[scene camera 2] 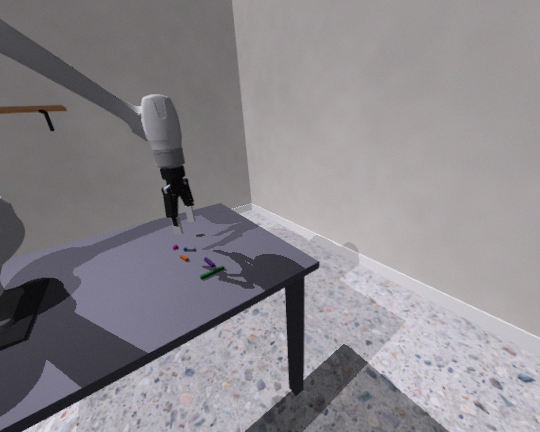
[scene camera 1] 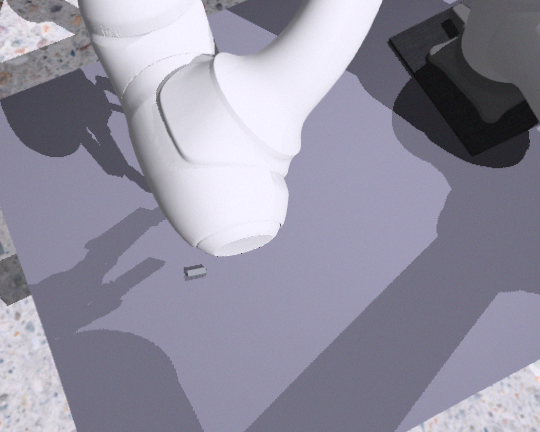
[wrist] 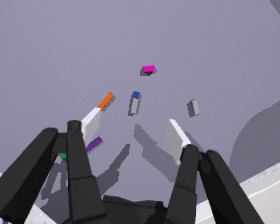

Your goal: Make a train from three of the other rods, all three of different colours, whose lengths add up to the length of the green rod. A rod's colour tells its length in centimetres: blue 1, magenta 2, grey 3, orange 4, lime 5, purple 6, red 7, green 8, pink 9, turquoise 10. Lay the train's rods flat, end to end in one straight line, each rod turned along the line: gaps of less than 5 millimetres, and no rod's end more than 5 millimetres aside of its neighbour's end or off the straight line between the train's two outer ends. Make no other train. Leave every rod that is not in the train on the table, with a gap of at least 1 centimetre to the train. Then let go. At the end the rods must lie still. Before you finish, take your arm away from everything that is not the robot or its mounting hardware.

Labels:
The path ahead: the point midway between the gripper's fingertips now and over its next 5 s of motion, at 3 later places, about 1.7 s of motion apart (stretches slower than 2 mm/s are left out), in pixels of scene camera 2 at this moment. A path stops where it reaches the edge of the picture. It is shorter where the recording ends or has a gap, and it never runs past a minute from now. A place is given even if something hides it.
My gripper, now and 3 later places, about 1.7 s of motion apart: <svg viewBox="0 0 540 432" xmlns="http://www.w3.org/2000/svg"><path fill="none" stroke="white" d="M185 227L180 243L183 254L182 252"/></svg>

